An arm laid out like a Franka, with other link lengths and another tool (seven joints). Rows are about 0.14 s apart.
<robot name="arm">
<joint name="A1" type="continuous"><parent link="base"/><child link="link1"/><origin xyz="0 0 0.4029" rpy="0 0 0"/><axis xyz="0 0 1"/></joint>
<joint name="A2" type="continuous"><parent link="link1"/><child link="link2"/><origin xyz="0 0 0" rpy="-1.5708 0 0"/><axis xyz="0 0 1"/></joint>
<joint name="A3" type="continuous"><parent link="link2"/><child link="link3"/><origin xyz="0 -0.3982 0" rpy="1.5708 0 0"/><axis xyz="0 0 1"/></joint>
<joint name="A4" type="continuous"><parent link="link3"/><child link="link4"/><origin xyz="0.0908 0 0" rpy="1.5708 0 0"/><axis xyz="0 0 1"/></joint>
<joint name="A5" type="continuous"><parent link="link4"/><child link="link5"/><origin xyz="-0.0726 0.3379 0" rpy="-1.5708 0 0"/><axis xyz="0 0 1"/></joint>
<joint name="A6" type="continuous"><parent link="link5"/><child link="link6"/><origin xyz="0 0 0" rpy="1.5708 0 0"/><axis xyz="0 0 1"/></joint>
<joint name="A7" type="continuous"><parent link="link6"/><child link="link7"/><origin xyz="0.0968 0 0" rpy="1.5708 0 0"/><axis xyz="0 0 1"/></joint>
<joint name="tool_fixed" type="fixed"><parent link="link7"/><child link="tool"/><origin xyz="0.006 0.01 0.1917" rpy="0 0.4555 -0.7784"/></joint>
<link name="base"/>
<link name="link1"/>
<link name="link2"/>
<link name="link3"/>
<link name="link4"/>
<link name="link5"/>
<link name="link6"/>
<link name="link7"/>
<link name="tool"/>
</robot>
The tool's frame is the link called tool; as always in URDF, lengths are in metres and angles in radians. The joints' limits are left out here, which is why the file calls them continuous.
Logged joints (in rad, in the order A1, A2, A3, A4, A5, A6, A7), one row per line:
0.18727, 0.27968, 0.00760, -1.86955, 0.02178, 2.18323, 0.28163
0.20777, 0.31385, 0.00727, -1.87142, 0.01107, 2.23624, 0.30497
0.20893, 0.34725, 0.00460, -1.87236, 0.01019, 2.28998, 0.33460
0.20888, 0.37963, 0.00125, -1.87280, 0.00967, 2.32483, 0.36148
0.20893, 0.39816, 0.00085, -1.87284, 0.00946, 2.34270, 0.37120
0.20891, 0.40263, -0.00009, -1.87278, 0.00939, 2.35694, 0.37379
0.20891, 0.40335, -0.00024, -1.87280, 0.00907, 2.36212, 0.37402
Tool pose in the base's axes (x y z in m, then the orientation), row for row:
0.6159, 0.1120, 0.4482, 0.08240, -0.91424, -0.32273, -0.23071
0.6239, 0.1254, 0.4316, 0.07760, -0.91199, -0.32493, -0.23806
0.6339, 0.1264, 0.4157, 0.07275, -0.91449, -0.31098, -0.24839
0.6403, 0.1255, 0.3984, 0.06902, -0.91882, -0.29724, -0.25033
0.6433, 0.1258, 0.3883, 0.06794, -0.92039, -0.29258, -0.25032
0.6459, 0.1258, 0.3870, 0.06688, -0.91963, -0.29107, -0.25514
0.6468, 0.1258, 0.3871, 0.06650, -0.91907, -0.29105, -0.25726
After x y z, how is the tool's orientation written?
As a quaternion, w x y z.
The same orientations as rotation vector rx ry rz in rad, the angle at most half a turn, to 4 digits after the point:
-2.7306, -0.9639, -0.6891
-2.7317, -0.9733, -0.7131
-2.7471, -0.9342, -0.7461
-2.7662, -0.8949, -0.7536
-2.7727, -0.8814, -0.7541
-2.7722, -0.8774, -0.7691
-2.7711, -0.8776, -0.7757

